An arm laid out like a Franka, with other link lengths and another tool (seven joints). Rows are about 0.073 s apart.
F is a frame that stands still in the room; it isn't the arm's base.
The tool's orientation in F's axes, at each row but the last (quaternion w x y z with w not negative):
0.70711 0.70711 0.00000 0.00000
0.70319 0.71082 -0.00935 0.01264
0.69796 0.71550 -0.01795 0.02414
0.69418 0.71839 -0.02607 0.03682
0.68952 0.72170 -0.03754 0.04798
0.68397 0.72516 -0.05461 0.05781
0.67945 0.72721 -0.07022 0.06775
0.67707 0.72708 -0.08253 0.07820
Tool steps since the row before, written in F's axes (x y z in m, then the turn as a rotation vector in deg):
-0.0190 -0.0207 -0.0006 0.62 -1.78 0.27
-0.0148 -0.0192 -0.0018 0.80 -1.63 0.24
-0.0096 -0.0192 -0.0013 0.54 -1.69 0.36
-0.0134 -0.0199 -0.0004 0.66 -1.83 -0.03
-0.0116 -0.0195 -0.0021 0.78 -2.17 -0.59
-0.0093 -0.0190 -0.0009 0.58 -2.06 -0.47
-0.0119 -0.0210 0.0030 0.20 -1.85 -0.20
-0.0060 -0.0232 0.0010 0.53 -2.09 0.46
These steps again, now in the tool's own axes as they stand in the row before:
-0.0190 -0.0006 0.0207 0.62 0.27 1.78
-0.0149 -0.0011 0.0191 0.80 0.23 1.63
-0.0098 -0.0002 0.0191 0.55 0.37 1.69
-0.0137 0.0015 0.0197 0.63 -0.02 1.84
-0.0120 0.0002 0.0194 0.68 -0.58 2.21
-0.0093 0.0017 0.0189 0.50 -0.43 2.09
-0.0109 0.0067 0.0207 0.18 -0.11 1.86
-0.0053 0.0039 0.0231 0.65 0.47 2.05

